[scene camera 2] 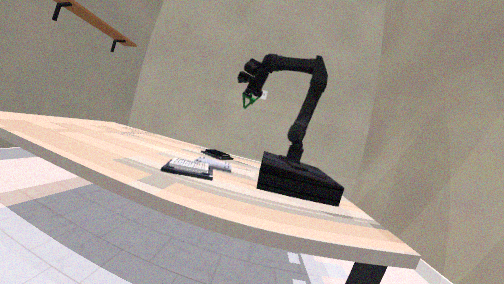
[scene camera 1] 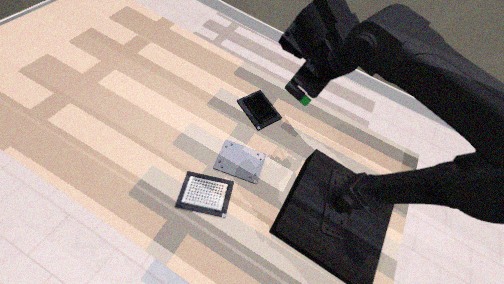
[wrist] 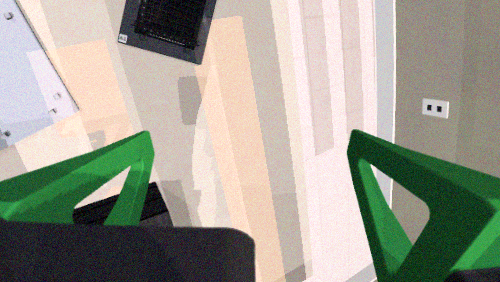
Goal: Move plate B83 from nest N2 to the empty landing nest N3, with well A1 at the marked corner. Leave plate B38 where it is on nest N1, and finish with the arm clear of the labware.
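Note:
A white well plate (scene camera 1: 205,194) (scene camera 2: 189,165) sits in a dark nest (scene camera 1: 202,212) nearest the front table edge. A black well plate (scene camera 1: 260,107) (scene camera 2: 216,153) (wrist: 170,20) sits in another dark nest (scene camera 1: 248,113) (wrist: 165,49) at the far side, with a corner label (wrist: 122,38). Plate and nest codes cannot be read. The empty light grey nest (scene camera 1: 240,161) (scene camera 2: 215,163) (wrist: 25,80), with small pegs near its corners, lies between them. My gripper (scene camera 1: 305,100) (scene camera 2: 249,101) (wrist: 250,141) is open, its green fingers wide apart and empty, high above the table. In the wrist view the black plate is cut off at the top.
The black arm base (scene camera 1: 295,200) (scene camera 2: 300,185) stands on the table (scene camera 2: 240,220) near the empty nest. A wooden shelf (scene camera 2: 95,22) is on the wall at upper left. A wall outlet (wrist: 435,108) shows at the right of the wrist view. Patchy shadows cross the table.

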